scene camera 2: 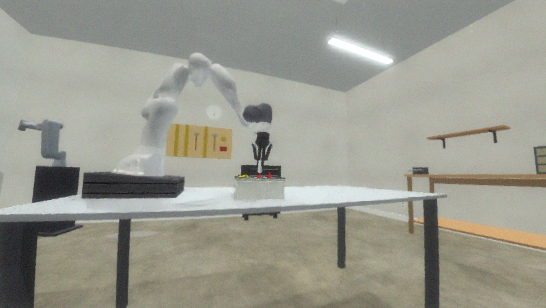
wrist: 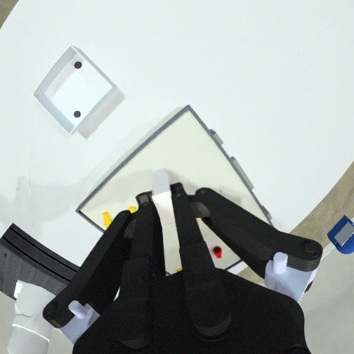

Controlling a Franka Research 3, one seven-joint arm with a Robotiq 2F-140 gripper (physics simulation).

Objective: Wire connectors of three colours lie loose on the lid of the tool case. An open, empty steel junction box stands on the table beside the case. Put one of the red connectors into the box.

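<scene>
The tool case [scene camera 2: 260, 189] [wrist: 186, 140] stands on the table with its pale, dark-edged lid up. A red connector [wrist: 217, 251] shows on the lid right of the fingers in the wrist view; two red connectors [scene camera 2: 270, 175] [scene camera 2: 259, 176] show in the scene view. Yellow connectors [scene camera 2: 243, 176] [wrist: 106, 220] lie toward the lid's left; a small orange-red piece [wrist: 197, 221] is mostly hidden by a finger. The open steel junction box [wrist: 56, 73] stands apart from the case, upper left in the wrist view. My gripper [scene camera 2: 259, 171] [wrist: 162, 180] is shut and empty, its tips pointing down just above the lid.
The black plinth [scene camera 2: 132, 186] [wrist: 35, 260] under the arm's base stands left of the case. A dark block [scene camera 2: 276, 170] shows behind the case. A blue object [wrist: 343, 237] is beyond the table edge at right in the wrist view.
</scene>
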